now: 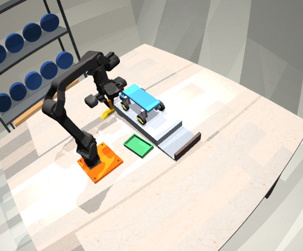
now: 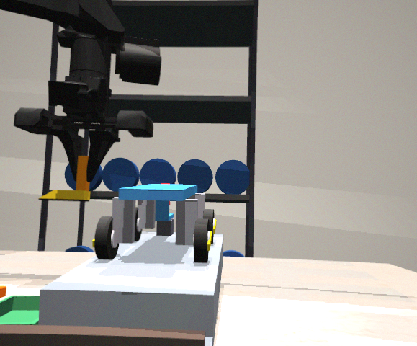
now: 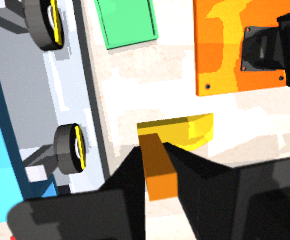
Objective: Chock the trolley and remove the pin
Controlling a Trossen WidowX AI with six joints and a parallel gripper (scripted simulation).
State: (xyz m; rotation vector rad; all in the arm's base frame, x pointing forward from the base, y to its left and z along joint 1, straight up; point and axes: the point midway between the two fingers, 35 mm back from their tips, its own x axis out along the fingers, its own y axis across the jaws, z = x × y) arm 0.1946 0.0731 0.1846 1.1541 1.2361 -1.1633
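Right now my gripper tip is 10 cm short of the red-headed stop pin, 8 cm to the right of it and 3 cm above it. Round my gripper tip: yellow chock 2 cm behind, 1 cm below; grey ramp 13 cm ahead, 12 cm below, 4 cm to the right; trolley 13 cm ahead, 5 cm below, 3 cm to the right.
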